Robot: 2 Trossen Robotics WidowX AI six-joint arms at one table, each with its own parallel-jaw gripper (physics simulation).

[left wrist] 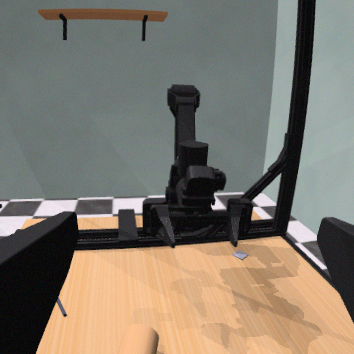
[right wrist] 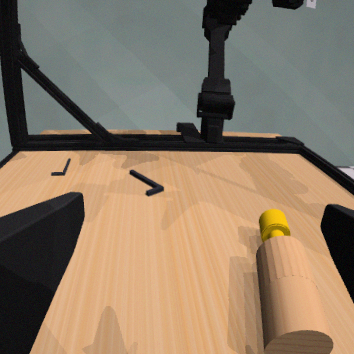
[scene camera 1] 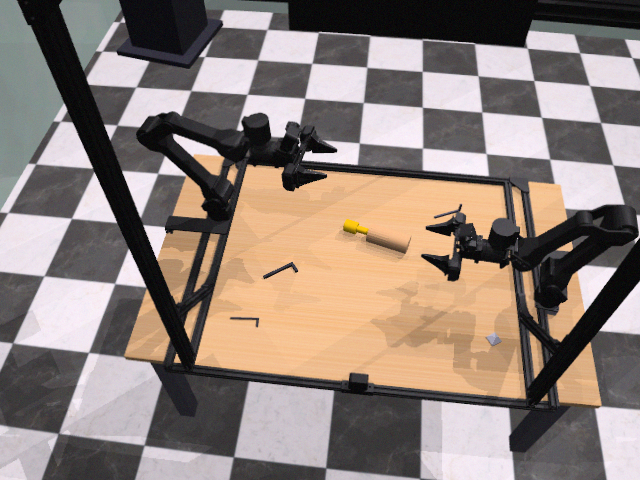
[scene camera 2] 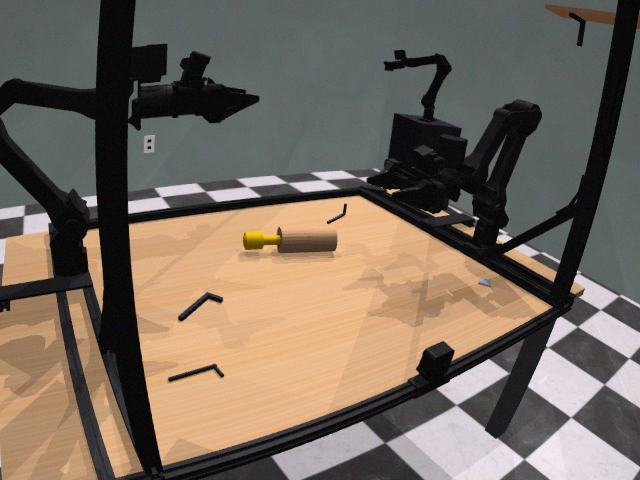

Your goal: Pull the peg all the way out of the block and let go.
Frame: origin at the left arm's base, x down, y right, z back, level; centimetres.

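Seen in the pictures: left gripper, fingertip midpoint: (left wrist: 202, 227) (scene camera 1: 332, 163) (scene camera 2: 252, 95); right gripper, fingertip midpoint: (left wrist: 204, 244) (right wrist: 207, 211) (scene camera 1: 423, 241) (scene camera 2: 379, 187); left arm's base, origin of the base link: (right wrist: 210, 139) (scene camera 1: 219, 215) (scene camera 2: 71, 272); right arm's base, origin of the base link: (left wrist: 178, 224) (scene camera 1: 546, 300) (scene camera 2: 484, 242).
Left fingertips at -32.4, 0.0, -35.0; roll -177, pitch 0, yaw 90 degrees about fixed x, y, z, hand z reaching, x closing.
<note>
Pixels of each thing's middle, then the offset from my left fingertips to it, as dx, dy, dz.
- round tan wooden block, body centre: (right wrist: 288, 295) (scene camera 2: 306, 239) (scene camera 1: 388, 238) +31.5, -5.5, -16.1
- yellow peg, body centre: (right wrist: 278, 247) (scene camera 2: 273, 240) (scene camera 1: 364, 231) +31.6, -6.2, -8.8
- small grey pyramid-like piece, body centre: (scene camera 2: 485, 282) (left wrist: 239, 254) (scene camera 1: 493, 339) +34.2, +17.2, -50.1
A round tan wooden block (scene camera 1: 388, 240) (scene camera 2: 308, 240) (left wrist: 139, 341) (right wrist: 290, 295) lies on its side on the table. A yellow peg (scene camera 1: 351, 226) (scene camera 2: 253, 240) (right wrist: 273, 222) with a thick head sits in the block's left end in both scene views; its head and part of its thinner shaft show outside, and the rest is hidden in the block. My left gripper (scene camera 1: 331, 163) is open and empty, raised above the table's far left part. My right gripper (scene camera 1: 430, 241) is open and empty, to the right of the block and above the table, its fingers pointing toward the block's plain end.
Two dark hex keys (scene camera 1: 280, 270) (scene camera 1: 248, 318) lie on the left half of the table, and a third (scene camera 1: 448, 211) lies behind the right gripper. A small grey pyramid-like piece (scene camera 1: 493, 339) (scene camera 2: 484, 282) (left wrist: 240, 255) lies near the front right. A black frame (scene camera 1: 289, 382) edges the table, with upright posts.
</note>
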